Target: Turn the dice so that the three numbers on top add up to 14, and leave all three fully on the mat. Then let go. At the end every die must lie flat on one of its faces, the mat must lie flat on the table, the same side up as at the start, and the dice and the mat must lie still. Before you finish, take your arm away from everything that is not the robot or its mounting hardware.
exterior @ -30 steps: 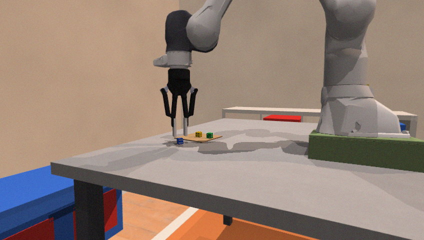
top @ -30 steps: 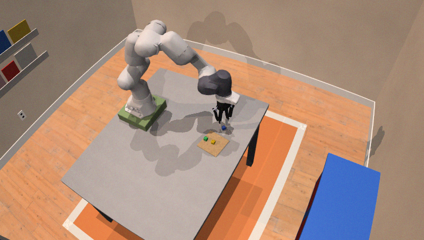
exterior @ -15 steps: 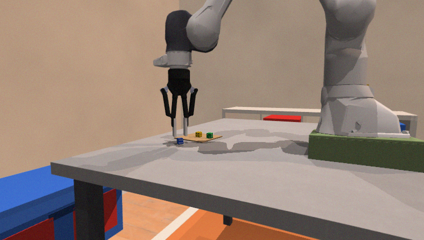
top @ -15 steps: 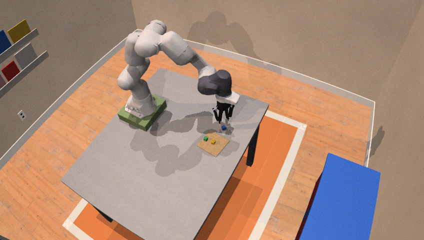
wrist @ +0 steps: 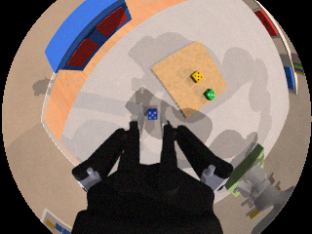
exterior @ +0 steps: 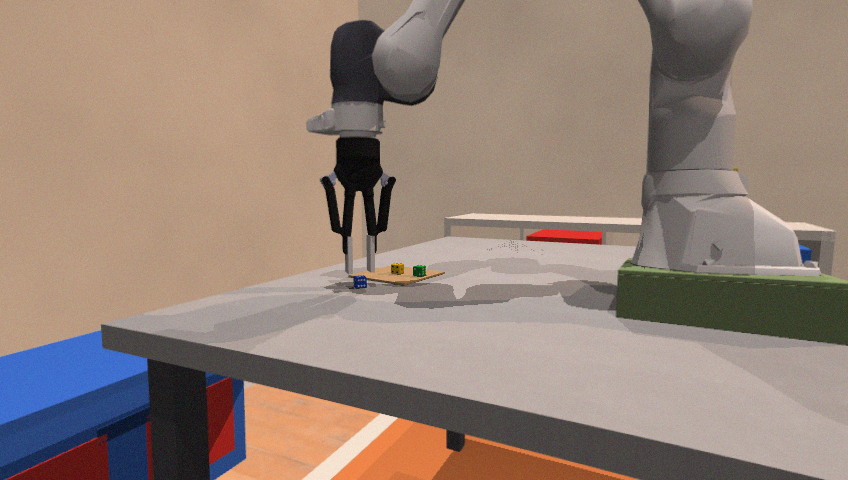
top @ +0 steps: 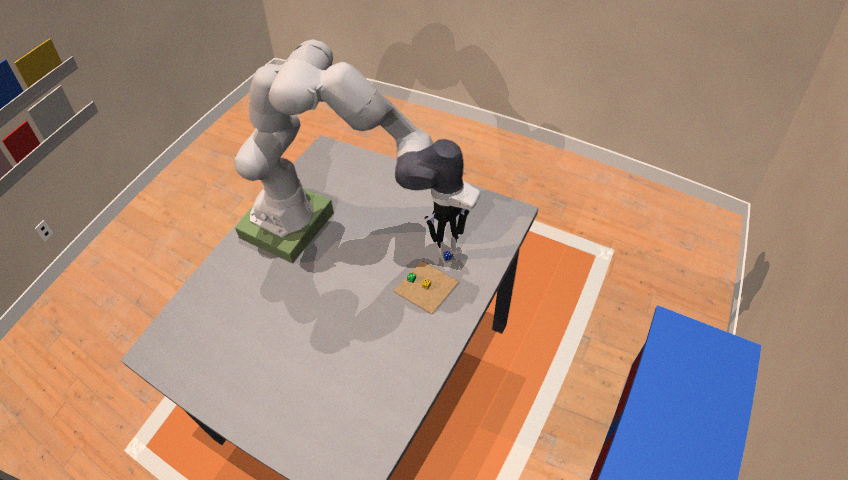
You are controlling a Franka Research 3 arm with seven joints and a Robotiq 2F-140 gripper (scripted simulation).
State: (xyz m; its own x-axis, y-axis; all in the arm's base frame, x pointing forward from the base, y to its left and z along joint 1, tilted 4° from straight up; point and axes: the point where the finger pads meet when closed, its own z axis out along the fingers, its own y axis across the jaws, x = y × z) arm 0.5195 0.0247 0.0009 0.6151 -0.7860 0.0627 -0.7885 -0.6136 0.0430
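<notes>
My gripper is now 50 mm above the blue die. From my hand the other things lie so: tan mat: 30 mm behind, 130 mm to the right, 60 mm below; yellow die: 30 mm behind, 130 mm to the right, 50 mm below; green die: 80 mm behind, 120 mm to the right, 50 mm below.
</notes>
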